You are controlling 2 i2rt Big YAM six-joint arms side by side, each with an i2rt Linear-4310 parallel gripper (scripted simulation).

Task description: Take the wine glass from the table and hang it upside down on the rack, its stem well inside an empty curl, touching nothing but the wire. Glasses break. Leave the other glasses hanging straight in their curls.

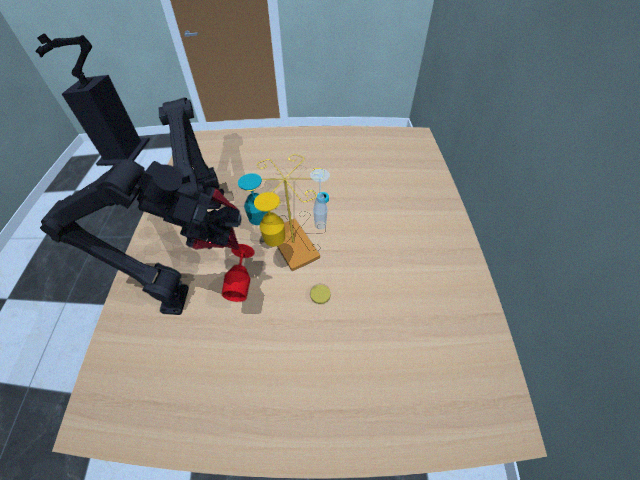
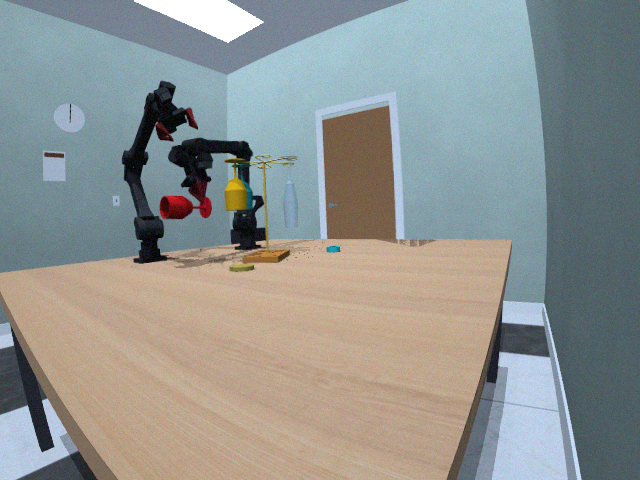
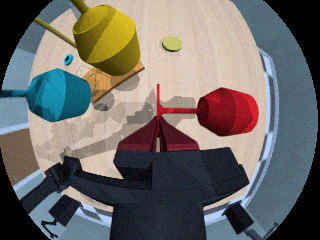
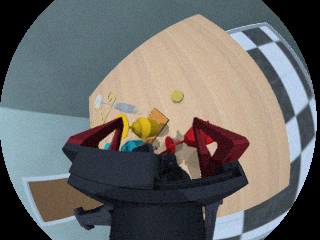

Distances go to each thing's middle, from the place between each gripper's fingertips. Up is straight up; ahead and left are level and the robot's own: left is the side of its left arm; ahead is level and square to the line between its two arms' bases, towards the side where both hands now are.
Labels:
I see the red wine glass (image 1: pixel 237 279) 60 mm to the right of my left hand, 20 mm below it and 20 mm ahead of it. The rest, counted from my left hand: gold wire rack (image 2: pixel 271 256): 180 mm to the left, 140 mm ahead, 40 mm below; then yellow glass (image 1: pixel 272 228): 110 mm ahead, 70 mm to the left, 60 mm above; then teal glass (image 1: pixel 255 216): 160 mm to the left, 70 mm above, 30 mm ahead.
Right now the yellow glass is 17 cm to the left of my right hand, 16 cm below it and 5 cm ahead of it. Also, from my right hand: gold wire rack 28 cm to the left, 27 cm below, 9 cm ahead; red wine glass 25 cm below, 4 cm behind, 3 cm to the left; teal glass 26 cm to the left, 16 cm below, 2 cm behind.

